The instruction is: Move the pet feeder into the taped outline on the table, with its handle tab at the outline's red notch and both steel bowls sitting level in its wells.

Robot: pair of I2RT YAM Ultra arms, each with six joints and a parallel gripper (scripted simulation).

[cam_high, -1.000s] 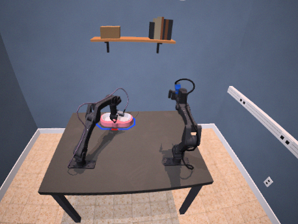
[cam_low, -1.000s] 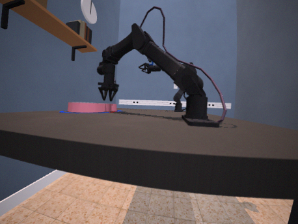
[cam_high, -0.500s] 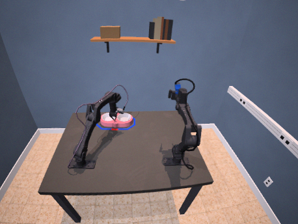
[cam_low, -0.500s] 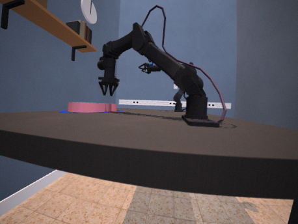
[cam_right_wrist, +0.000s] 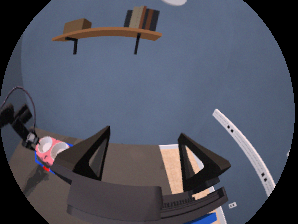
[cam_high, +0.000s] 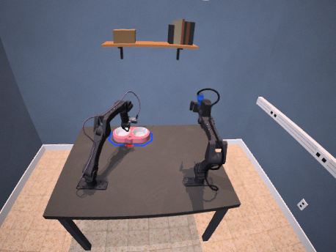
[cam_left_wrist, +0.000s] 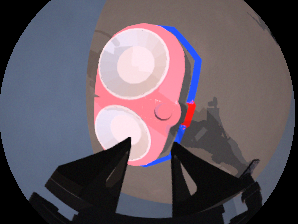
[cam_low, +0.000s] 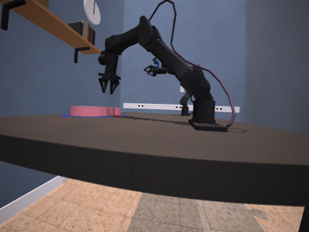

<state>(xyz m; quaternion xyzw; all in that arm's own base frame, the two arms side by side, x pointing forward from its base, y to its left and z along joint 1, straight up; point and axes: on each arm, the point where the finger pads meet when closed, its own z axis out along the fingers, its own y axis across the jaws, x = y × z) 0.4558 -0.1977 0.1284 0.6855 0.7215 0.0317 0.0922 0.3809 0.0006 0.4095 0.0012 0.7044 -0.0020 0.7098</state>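
Right now my left hand is 60 mm short of the pink pet feeder, 20 mm to the left of it and 110 mm above it. The rest, counted from my left hand: blue taped outline 50 mm ahead, 10 mm to the right, 130 mm below; then steel bowl 70 mm ahead, 100 mm to the right, 100 mm below.
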